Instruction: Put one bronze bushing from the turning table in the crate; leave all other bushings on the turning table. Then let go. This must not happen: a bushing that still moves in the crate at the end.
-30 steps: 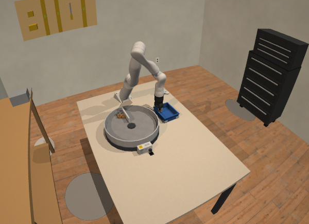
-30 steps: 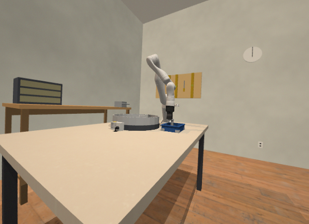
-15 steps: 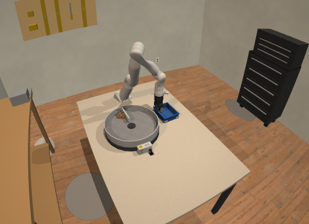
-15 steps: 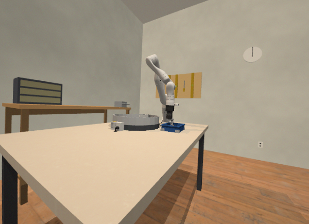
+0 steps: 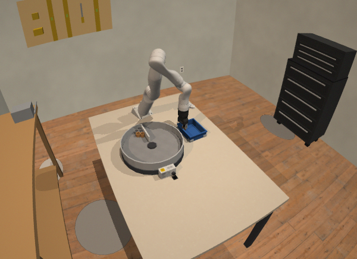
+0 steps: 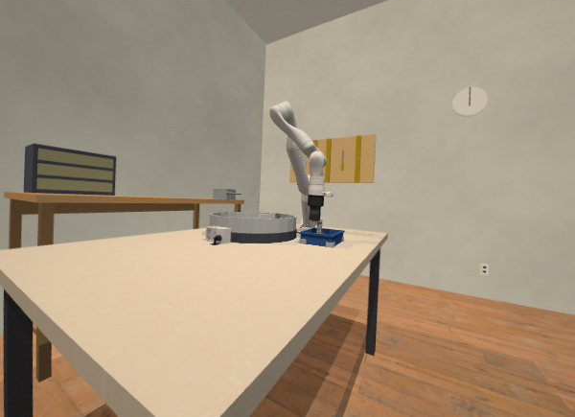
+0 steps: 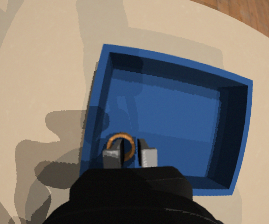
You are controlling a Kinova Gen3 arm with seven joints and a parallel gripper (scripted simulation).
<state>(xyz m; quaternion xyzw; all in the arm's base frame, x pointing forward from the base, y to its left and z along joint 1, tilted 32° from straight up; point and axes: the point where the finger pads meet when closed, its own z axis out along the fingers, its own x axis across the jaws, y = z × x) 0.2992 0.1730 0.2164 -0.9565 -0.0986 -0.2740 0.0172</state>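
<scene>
My hand is 4 cm short of the blue crate, 3 cm to the right of it and 2 cm above it. Also, from my hand: grey turning table: 31 cm to the right, 10 cm ahead, 1 cm above.
</scene>
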